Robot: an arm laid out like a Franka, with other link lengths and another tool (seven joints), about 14 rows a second.
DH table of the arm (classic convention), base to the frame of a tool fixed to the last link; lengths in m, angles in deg. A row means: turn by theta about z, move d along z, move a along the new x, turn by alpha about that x. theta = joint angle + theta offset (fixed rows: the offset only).
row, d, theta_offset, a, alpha
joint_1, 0.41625, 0, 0, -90
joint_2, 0, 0, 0, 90
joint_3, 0.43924, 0, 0.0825, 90
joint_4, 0, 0, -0.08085, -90
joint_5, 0.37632, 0, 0, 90
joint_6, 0, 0, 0.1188, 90
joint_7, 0.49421, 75, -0.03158, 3.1
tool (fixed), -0.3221, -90, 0, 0
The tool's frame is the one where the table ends.
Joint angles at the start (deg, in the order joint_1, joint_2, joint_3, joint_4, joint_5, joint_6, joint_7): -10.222, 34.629, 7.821, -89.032, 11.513, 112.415, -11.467
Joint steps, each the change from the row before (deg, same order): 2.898, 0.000, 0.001, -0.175, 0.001, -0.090, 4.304; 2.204, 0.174, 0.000, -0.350, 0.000, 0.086, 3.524; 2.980, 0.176, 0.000, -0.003, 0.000, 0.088, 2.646; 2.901, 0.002, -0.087, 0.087, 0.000, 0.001, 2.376; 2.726, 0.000, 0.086, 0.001, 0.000, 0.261, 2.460; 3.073, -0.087, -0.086, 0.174, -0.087, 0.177, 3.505
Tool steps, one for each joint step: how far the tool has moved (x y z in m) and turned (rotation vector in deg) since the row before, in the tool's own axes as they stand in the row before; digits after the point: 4 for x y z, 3 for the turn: 0.0116, -0.0355, 0.0124, -0.241, -1.126, 1.576; 0.0066, -0.0266, 0.0129, -0.201, -1.065, 1.533; 0.0074, -0.0363, 0.0130, -0.357, -0.955, -0.152; 0.0054, -0.0355, 0.0098, -0.460, -0.743, -0.332; 0.0043, -0.0352, 0.0096, -0.433, -0.519, -0.223; 0.0038, -0.0386, 0.0083, -0.712, -0.406, 0.544
